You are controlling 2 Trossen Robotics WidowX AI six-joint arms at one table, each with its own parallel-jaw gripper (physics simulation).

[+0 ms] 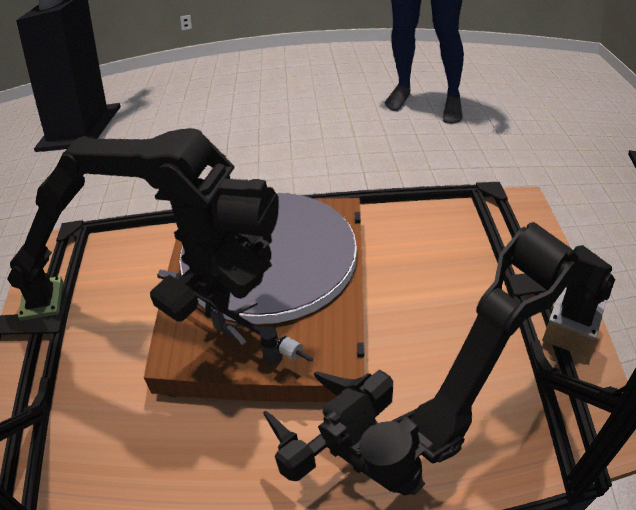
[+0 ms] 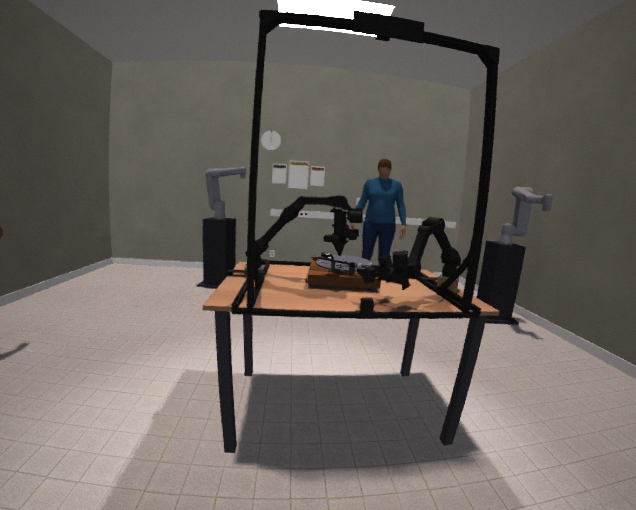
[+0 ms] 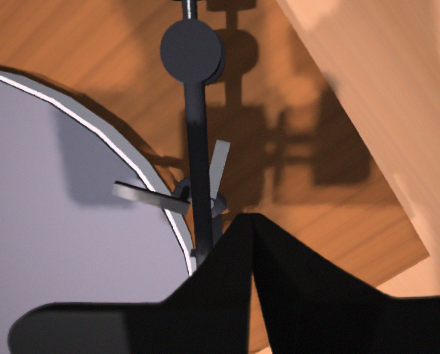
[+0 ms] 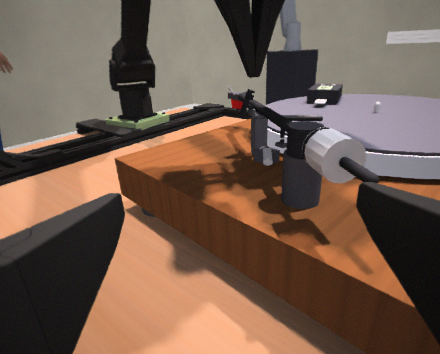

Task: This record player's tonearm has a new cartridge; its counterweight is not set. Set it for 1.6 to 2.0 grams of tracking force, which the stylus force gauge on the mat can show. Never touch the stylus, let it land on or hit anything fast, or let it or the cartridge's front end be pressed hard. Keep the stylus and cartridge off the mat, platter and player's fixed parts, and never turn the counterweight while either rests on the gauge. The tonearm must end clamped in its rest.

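Frame: origin at the left arm's base, x ahead, y left, z up, level; centimetres.
Where they show: left gripper, fingertip midpoint: (image 1: 223,309) (image 2: 339,255) (image 3: 248,224) (image 4: 253,77); right gripper, fingertip midpoint: (image 1: 290,393) (image 2: 362,268) (image 4: 240,199); left arm's base, link origin: (image 1: 39,296) (image 4: 137,116); right arm's base, link origin: (image 1: 579,308) (image 2: 449,275).
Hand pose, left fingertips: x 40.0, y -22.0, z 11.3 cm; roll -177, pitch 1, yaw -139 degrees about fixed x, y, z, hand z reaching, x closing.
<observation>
Each offset is from my left fingertips to the top centre of the thing. "pt": to the spot under its first point. Level surfaces: height alone.
The tonearm (image 3: 197,125) (image 4: 267,112) crosses over its rest (image 4: 259,137). The rest's light prongs {dz -3.6, dx +3.1, dy +3.3 cm} (image 3: 150,196) stand spread on either side of it. Whether the tonearm sits fully in the rest is unclear. The red cartridge {dz -4.5, dx -8.8, dy +13.3 cm} (image 4: 237,104) is beside the platter, off the mat; the stylus is too small to see. The white counterweight {dz -2.2, dx +8.0, dy -5.9 cm} (image 1: 289,347) (image 4: 335,155) is behind the pivot {pt dz -2.7, dx +5.6, dy -3.3 cm} (image 3: 191,51). The gauge {dz -3.8, dx +0.1, dy +23.2 cm} (image 4: 325,94) stands on the mat {dz -5.9 cm} (image 1: 313,249). My left gripper (image 2: 339,252) (image 3: 248,224) (image 4: 253,77) is shut and empty, above the tonearm's front part. My right gripper (image 1: 290,394) (image 4: 240,199) is wide open and empty, near the player's front edge.
The wooden player base (image 1: 180,366) (image 4: 240,230) lies on the table {dz -15.0 cm} (image 1: 424,297) between the arms. A spindle {dz -4.9, dx +7.9, dy +18.1 cm} (image 4: 377,106) stands up from the platter. A black frame (image 1: 530,324) runs around the table. A person (image 2: 383,201) stands behind the table.
</observation>
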